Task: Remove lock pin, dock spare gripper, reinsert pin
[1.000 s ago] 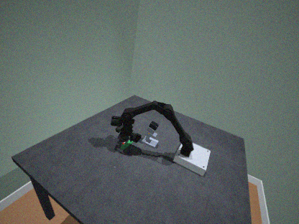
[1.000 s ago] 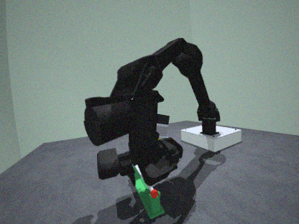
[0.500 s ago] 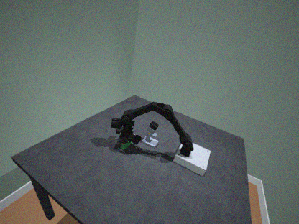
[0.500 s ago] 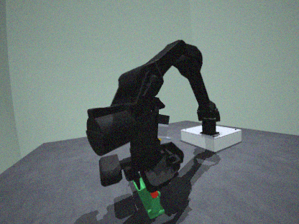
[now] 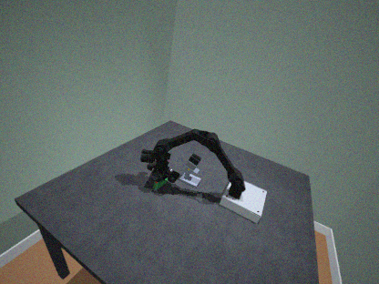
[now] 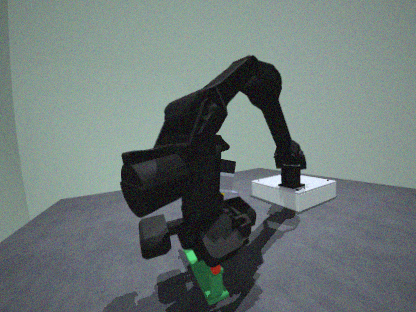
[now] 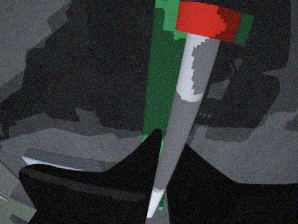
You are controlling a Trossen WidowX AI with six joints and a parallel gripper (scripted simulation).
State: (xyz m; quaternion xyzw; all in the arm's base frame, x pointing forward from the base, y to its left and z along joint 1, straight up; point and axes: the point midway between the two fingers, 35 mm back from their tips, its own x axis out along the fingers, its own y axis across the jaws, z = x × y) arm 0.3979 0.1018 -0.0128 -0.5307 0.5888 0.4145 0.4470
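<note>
The pin rest lies 10 mm to the left of my gripper tip and 10 mm above it. Also, from my gripper tip: spare gripper: 120 mm behind, 110 mm above, 100 mm to the right; grey mount: 120 mm behind, 100 mm to the right, 40 mm above.
</note>
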